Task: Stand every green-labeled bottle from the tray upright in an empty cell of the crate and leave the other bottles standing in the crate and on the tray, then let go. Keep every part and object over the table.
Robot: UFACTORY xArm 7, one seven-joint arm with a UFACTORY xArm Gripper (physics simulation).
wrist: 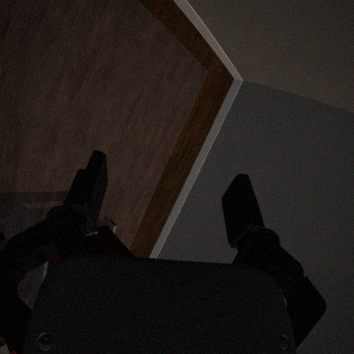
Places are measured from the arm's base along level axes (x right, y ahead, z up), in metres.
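Pixels of known places: gripper, fingertip midpoint: point(170, 176).
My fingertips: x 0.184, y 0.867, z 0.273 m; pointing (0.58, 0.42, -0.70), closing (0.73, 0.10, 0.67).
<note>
For each thing: its top centre in the pictures, then the offset to it from my fingertips. "pt": a spot on its surface instead. Level surfaces: height alone.
- dark red thing, surface spot: point(106, 243) pt dx +0.172, dy -0.376, dz -0.275 m
- small grey part, surface spot: point(109, 224) pt dx +0.222, dy -0.374, dz -0.342 m
- table, its level: dz -0.352 m
My gripper point(170, 176) is open, with nothing between its fingers. Its left finger shows over the wooden table top and its right finger over the grey area beyond the table's edge. A dark red thing point(106, 243) with a small grey part point(109, 224) shows behind the left finger and the gripper body at the lower left. It is mostly hidden and too dark to name. The green-labeled bottles, the tray and the crate cannot be made out in this view.
The table point(100, 75) has a darker brown border and a pale edge, with a corner at the upper right. Grey floor point(300, 175) lies beyond the edge on the right. A faint dark band crosses the table at the left. The picture is very dark.
</note>
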